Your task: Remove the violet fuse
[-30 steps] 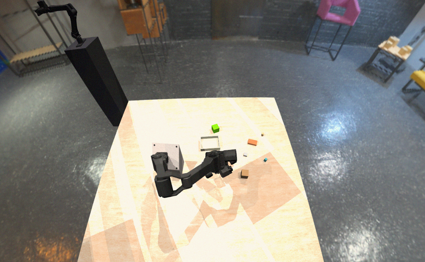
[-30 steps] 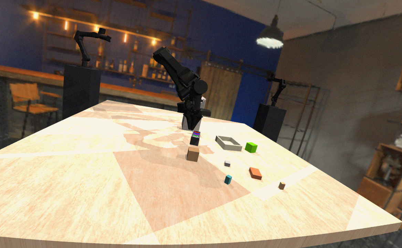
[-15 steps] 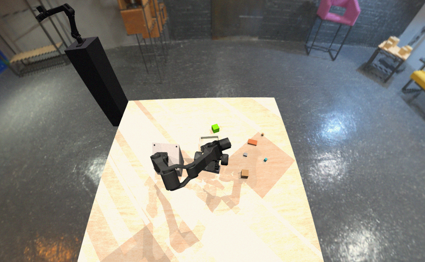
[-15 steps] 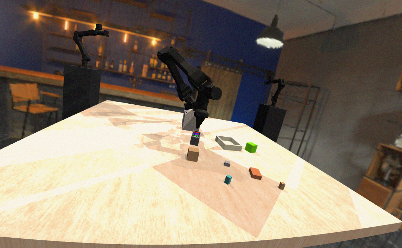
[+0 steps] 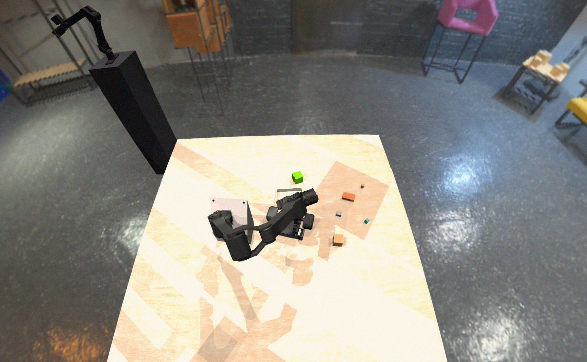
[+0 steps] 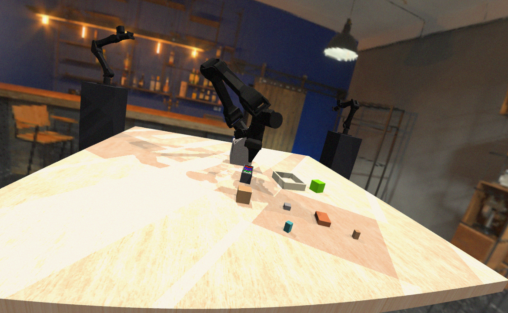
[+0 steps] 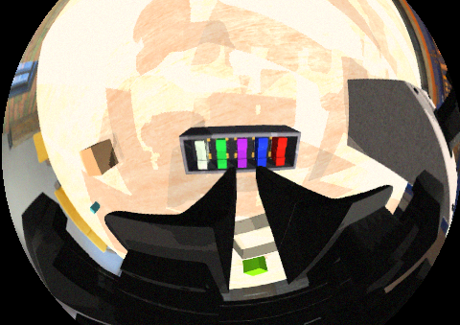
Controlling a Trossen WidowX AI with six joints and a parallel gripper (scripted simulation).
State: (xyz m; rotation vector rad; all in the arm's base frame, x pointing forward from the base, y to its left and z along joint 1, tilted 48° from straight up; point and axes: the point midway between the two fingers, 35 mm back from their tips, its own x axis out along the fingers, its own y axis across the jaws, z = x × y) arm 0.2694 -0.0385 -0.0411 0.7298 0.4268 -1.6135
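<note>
Now: gripper tip 50 mm above the violet fuse. Also, from my gripper tip: green cube 310 mm to the left, 50 mm below, 30 mm ahead; small grey cube 230 mm ahead, 100 mm to the left, 70 mm below; grey tray 190 mm to the left, 70 mm below, 10 mm behind.
</note>
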